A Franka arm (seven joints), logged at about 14 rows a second.
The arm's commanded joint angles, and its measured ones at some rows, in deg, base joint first. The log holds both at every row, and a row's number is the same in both.
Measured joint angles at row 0: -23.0 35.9 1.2 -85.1 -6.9 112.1 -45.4
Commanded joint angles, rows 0 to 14: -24.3 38.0 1.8 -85.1 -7.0 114.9 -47.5; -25.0 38.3 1.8 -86.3 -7.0 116.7 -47.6; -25.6 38.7 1.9 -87.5 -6.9 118.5 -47.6; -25.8 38.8 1.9 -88.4 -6.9 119.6 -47.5; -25.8 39.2 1.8 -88.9 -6.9 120.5 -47.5; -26.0 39.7 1.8 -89.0 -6.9 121.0 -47.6; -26.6 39.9 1.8 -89.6 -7.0 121.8 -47.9; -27.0 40.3 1.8 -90.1 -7.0 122.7 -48.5; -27.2 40.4 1.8 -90.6 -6.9 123.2 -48.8; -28.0 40.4 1.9 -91.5 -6.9 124.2 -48.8; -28.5 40.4 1.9 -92.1 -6.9 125.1 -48.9; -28.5 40.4 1.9 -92.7 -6.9 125.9 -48.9; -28.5 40.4 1.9 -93.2 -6.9 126.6 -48.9; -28.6 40.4 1.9 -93.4 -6.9 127.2 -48.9; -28.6 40.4 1.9 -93.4 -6.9 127.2 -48.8
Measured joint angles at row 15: -28.0 41.0 1.3 -92.4 -6.9 126.0 -47.8
